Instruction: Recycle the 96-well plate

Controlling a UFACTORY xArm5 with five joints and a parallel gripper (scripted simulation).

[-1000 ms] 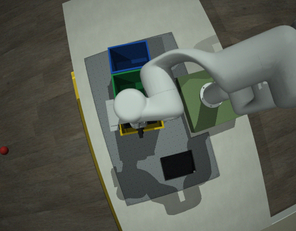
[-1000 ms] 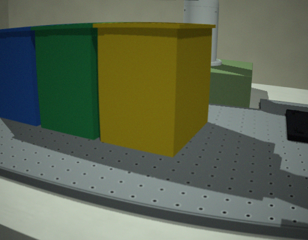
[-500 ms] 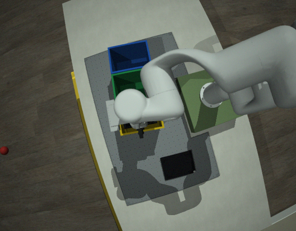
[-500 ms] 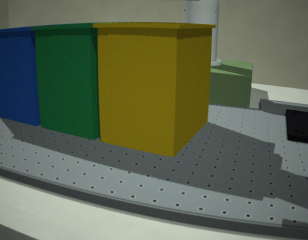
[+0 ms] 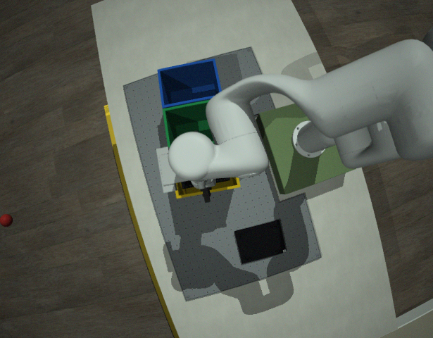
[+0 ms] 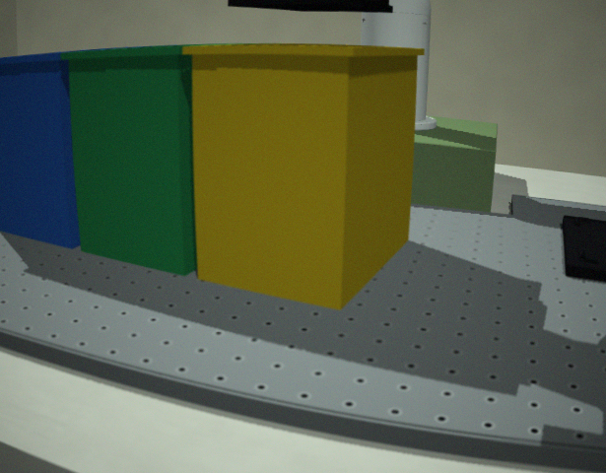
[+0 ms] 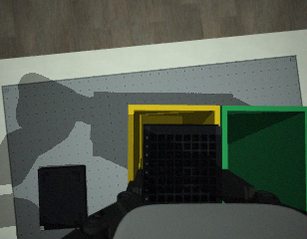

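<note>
My gripper is now 140 mm above the yellow bin. Also, from my hand: black 96-well plate (10 mm below); green bin (30 mm behind, 130 mm to the right, 140 mm below); blue bin (50 mm behind, 260 mm to the right, 140 mm below).
</note>
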